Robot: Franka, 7 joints.
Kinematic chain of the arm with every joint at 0, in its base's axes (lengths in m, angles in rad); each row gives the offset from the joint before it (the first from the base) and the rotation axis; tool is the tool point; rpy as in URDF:
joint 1: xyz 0 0 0.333 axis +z
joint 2: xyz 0 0 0 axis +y
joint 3: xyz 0 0 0.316 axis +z
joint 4: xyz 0.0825 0 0 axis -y
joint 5: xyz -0.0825 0 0.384 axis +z
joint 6: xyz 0 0 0 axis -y
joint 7: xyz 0.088 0 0 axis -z
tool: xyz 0 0 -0.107 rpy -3.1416 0 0
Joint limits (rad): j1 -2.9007..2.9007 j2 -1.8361..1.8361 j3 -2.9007..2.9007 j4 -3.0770..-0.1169 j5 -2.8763..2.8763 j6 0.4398..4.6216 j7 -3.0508..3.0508
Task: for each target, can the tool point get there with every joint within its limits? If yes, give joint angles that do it. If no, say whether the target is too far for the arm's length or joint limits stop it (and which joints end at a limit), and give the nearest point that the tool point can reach.
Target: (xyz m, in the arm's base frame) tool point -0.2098 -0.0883 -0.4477
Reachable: no: joint limits stop it (at a limit: joint 2) | nearest point -0.2172 -0.0914 -0.3586 | short by 0.089 m
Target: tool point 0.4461 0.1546 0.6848
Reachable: yes | joints -0.9083 -0.4920 1.1838 -2.1005 -2.1699 1.1696 0.8196
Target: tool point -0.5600 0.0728 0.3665
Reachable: yes | joints 2.0891 0.8350 0.8739 -1.9859 1.8552 0.8304 1.5166
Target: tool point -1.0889 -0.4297 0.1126
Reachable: no: too far | nearest point -0.7842 -0.3095 0.1743 | short by 0.333 m
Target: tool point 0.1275 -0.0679 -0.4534
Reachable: no: joint limits stop it (at a limit: joint 2) | nearest point 0.1482 -0.0789 -0.3481 | short by 0.108 m
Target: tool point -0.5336 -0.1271 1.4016
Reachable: no: too far | nearest point -0.3811 -0.0908 1.0962 | short by 0.343 m
